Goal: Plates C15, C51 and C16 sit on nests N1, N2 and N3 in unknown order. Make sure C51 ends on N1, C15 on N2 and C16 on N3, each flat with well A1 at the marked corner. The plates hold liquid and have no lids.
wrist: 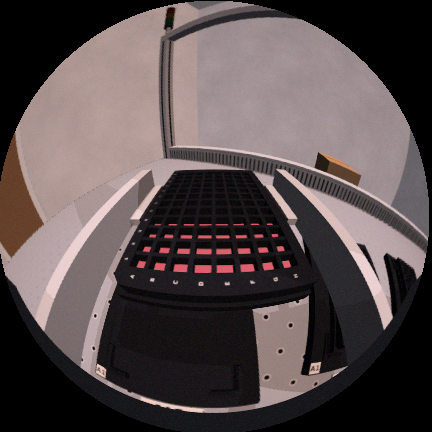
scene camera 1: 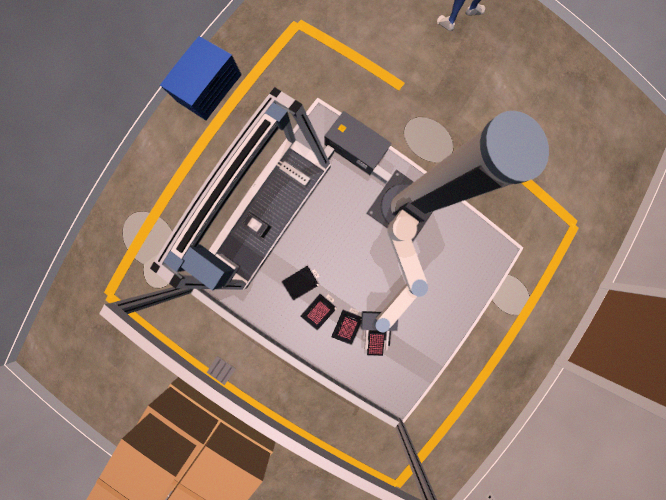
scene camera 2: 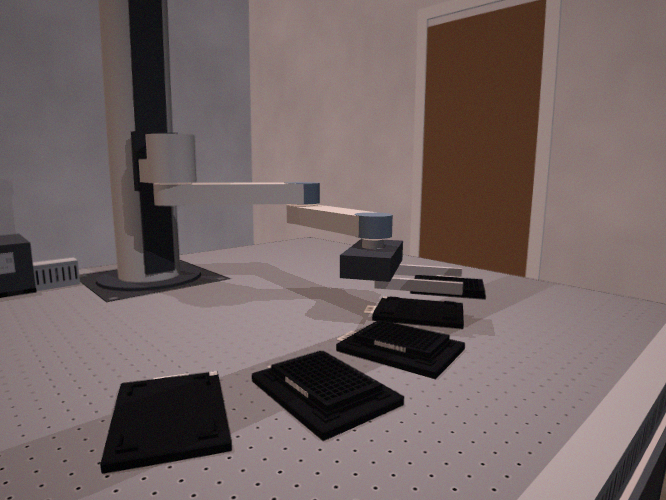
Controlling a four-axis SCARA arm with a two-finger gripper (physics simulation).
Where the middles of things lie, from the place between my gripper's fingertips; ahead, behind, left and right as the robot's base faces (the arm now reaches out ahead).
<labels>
The nest N1 [scene camera 2: 406, 311] is 80 mm behind my hand, 10 mm to the right of it and 80 mm below it. From my hand the other things lie so: nest N2 [scene camera 2: 349, 419]: 20 mm ahead, 350 mm to the right, 80 mm below; then out nest [scene camera 2: 444, 359]: 170 mm to the right, 80 mm below; then nest N3 [scene camera 2: 164, 417]: 50 mm behind, 520 mm to the right, 80 mm below.
</labels>
